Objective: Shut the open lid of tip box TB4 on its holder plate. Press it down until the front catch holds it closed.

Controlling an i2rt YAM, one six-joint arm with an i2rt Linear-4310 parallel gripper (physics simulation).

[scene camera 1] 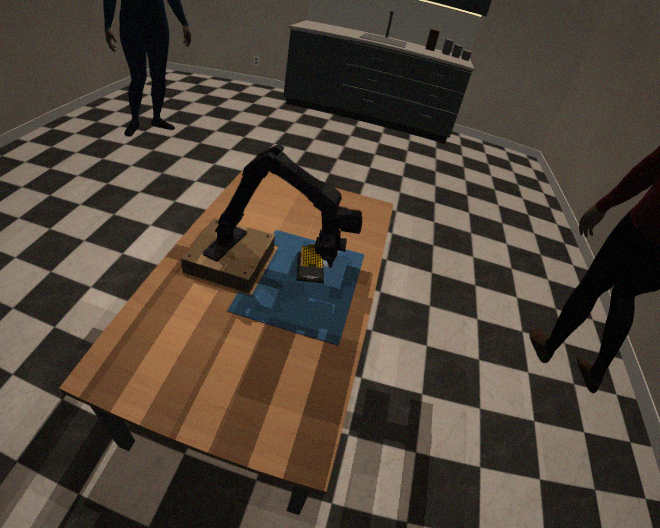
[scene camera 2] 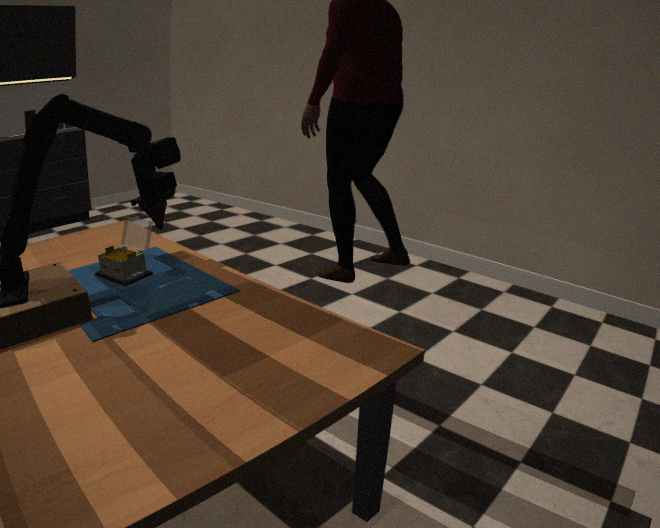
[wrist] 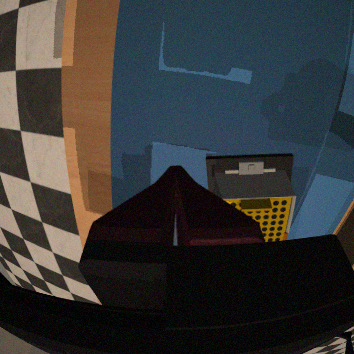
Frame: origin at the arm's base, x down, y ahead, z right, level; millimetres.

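Where they show: gripper, fingertip midpoint: (scene camera 1: 330, 266) (scene camera 2: 160, 229) (wrist: 175, 174); arm's base at its link origin: (scene camera 1: 225, 243) (scene camera 2: 15, 289).
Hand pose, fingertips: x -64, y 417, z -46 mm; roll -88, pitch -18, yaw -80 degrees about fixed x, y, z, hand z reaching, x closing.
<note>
Each offset is from my fingertips to the top centre of the thing. "spot": to the spot under its first point. Level surfaces: height alone.
Tip box TB4 @(dx +68, dy -109, dz -91 mm) (scene camera 1: 311, 256) (scene camera 2: 122, 266) (wrist: 257, 186), with a yellow perforated rack inside, sits on its dark holder plate @(spot: dx +126, dy -45, dz -38 mm) (scene camera 2: 147, 273) (wrist: 216, 164) on the blue mat. Its clear lid @(spot: dx +38, dy -48, dz -128 mm) (scene camera 2: 136, 235) stands open, roughly upright, along one side in the scene camera 2 view. The lid is mostly hidden by the gripper in the scene camera 1 view and cannot be made out in the wrist view. My gripper (scene camera 1: 330, 265) (scene camera 2: 160, 227) (wrist: 175, 174) is shut and empty. It points down beside the lid's outer side, near its top edge; contact cannot be told.
The blue mat @(dx +134 mm) (scene camera 1: 286, 316) (scene camera 2: 165, 300) (wrist: 200, 110) lies on the wooden table @(dx +137 mm) (scene camera 1: 220, 396) (scene camera 2: 247, 379). The arm's wooden base block (scene camera 1: 222, 275) (scene camera 2: 49, 319) stands beside the mat. A person in red (scene camera 1: 611, 247) (scene camera 2: 366, 60) stands off the table.
</note>
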